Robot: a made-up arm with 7 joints. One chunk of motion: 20 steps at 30 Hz.
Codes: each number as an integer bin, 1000 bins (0 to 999) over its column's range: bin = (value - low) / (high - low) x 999, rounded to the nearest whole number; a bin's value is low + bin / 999 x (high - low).
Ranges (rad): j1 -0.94..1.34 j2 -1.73..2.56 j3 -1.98..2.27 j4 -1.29..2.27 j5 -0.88..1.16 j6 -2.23..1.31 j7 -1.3..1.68
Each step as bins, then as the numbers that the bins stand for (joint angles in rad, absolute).
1 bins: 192 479 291 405 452 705 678
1 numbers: -0.5018 0.3270 -0.7420 0.1532 0.0430 0.2682 0.7225
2 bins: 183 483 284 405 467 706 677
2 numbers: -0.5223 0.3441 -0.7718 0.1532 0.0736 0.2717 0.7195
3 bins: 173 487 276 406 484 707 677
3 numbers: -0.5452 0.3613 -0.8058 0.1568 0.1083 0.2753 0.7195
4 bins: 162 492 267 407 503 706 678
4 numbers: -0.5703 0.3828 -0.8441 0.1604 0.1471 0.2717 0.7225
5 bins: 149 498 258 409 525 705 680
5 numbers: -0.5999 0.4086 -0.8824 0.1675 0.1921 0.2682 0.7284
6 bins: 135 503 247 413 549 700 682
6 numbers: -0.6319 0.4300 -0.9292 0.1818 0.2411 0.2505 0.7344
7 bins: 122 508 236 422 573 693 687
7 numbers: -0.6616 0.4515 -0.9760 0.2138 0.2901 0.2257 0.7493
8 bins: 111 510 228 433 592 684 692
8 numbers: -0.6867 0.4601 -1.0100 0.2530 0.3289 0.1938 0.7642
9 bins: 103 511 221 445 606 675 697
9 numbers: -0.7049 0.4644 -1.0398 0.2958 0.3575 0.1619 0.7791
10 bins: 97 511 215 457 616 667 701
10 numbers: -0.7186 0.4644 -1.0653 0.3385 0.3779 0.1335 0.7911
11 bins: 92 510 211 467 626 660 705
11 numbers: -0.7300 0.4601 -1.0824 0.3742 0.3983 0.1087 0.8030
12 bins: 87 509 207 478 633 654 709
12 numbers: -0.7414 0.4558 -1.0994 0.4134 0.4126 0.0875 0.8149
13 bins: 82 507 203 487 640 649 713
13 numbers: -0.7529 0.4472 -1.1164 0.4455 0.4269 0.0698 0.8269
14 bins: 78 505 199 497 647 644 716
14 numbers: -0.7620 0.4386 -1.1334 0.4811 0.4412 0.0520 0.8358
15 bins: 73 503 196 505 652 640 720
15 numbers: -0.7734 0.4300 -1.1462 0.5096 0.4514 0.0379 0.8477
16 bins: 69 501 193 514 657 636 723
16 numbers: -0.7825 0.4214 -1.1589 0.5417 0.4616 0.0237 0.8567
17 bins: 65 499 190 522 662 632 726
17 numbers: -0.7917 0.4129 -1.1717 0.5702 0.4718 0.0095 0.8656
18 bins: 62 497 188 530 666 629 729
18 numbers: -0.7985 0.4043 -1.1802 0.5987 0.4800 -0.0011 0.8746
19 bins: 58 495 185 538 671 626 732
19 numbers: -0.8076 0.3957 -1.1930 0.6272 0.4902 -0.0117 0.8835
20 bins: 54 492 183 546 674 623 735
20 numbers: -0.8168 0.3828 -1.2015 0.6557 0.4963 -0.0224 0.8925
